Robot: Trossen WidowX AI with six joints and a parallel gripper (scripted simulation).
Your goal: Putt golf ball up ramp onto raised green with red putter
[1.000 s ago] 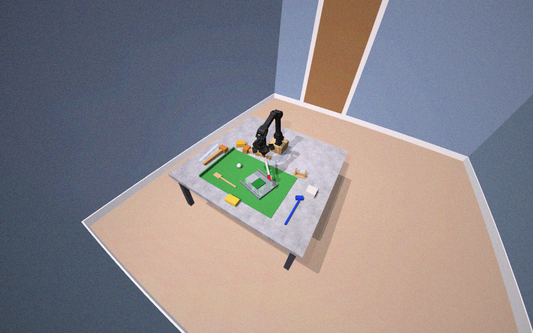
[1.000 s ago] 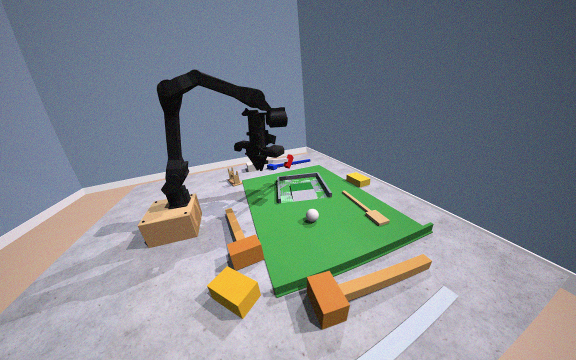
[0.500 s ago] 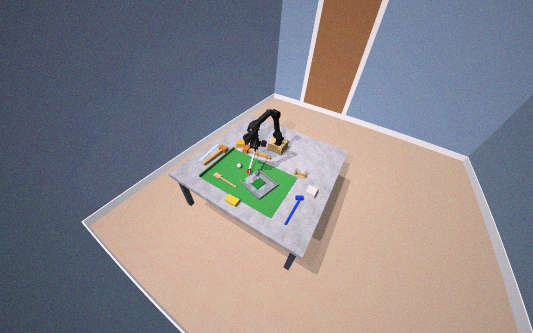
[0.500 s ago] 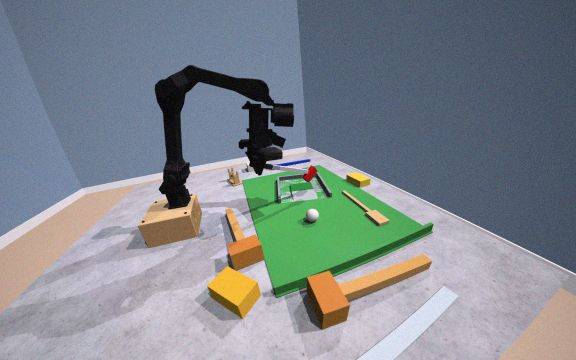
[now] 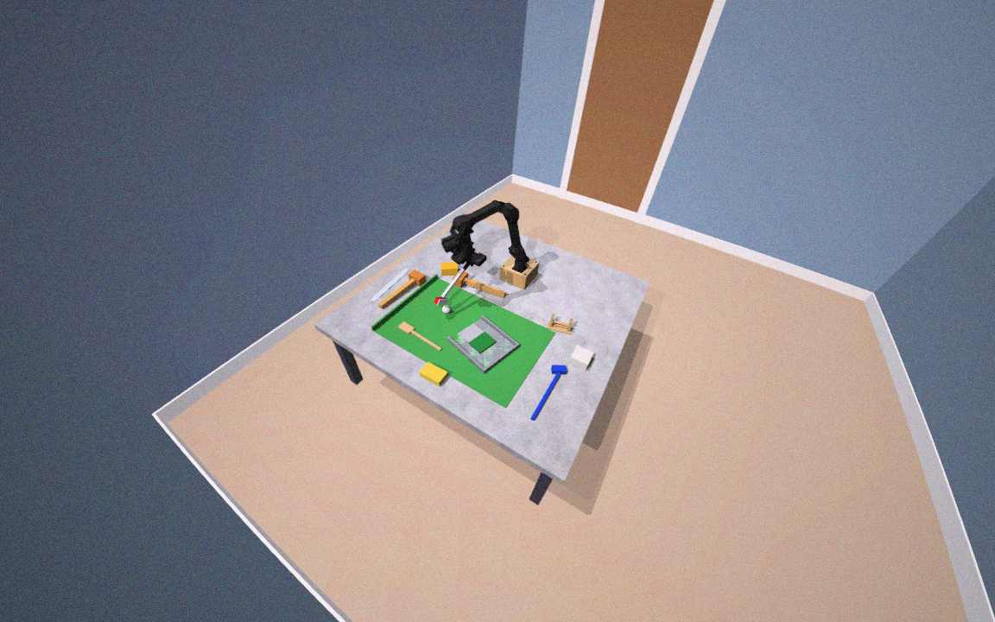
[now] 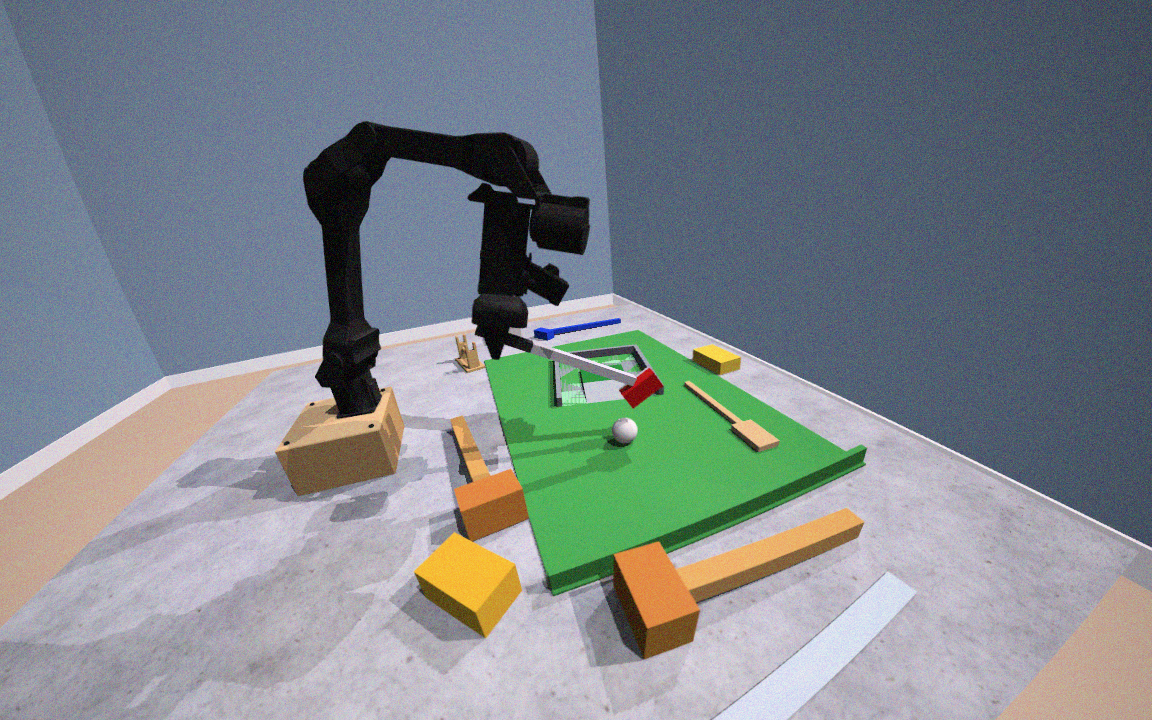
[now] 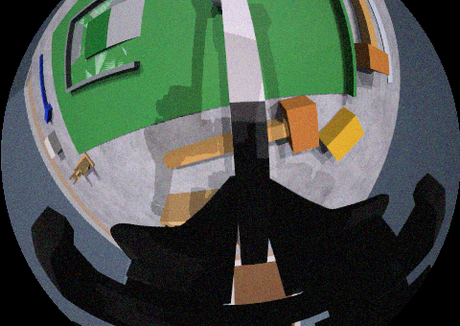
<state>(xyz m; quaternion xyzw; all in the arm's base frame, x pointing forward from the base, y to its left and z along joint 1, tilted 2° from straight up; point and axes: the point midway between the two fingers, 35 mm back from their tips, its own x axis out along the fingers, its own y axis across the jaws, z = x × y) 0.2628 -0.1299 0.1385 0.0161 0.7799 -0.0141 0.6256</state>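
Right now the red putter is 110 mm ahead of my gripper tip and 30 mm below it. From my gripper tip the other things lie so: green mat (220 mm ahead, 190 mm below, 150 mm to the left); then grey strip (390 mm to the right, 220 mm ahead, 190 mm below); then white golf ball (180 mm ahead, 160 mm below).
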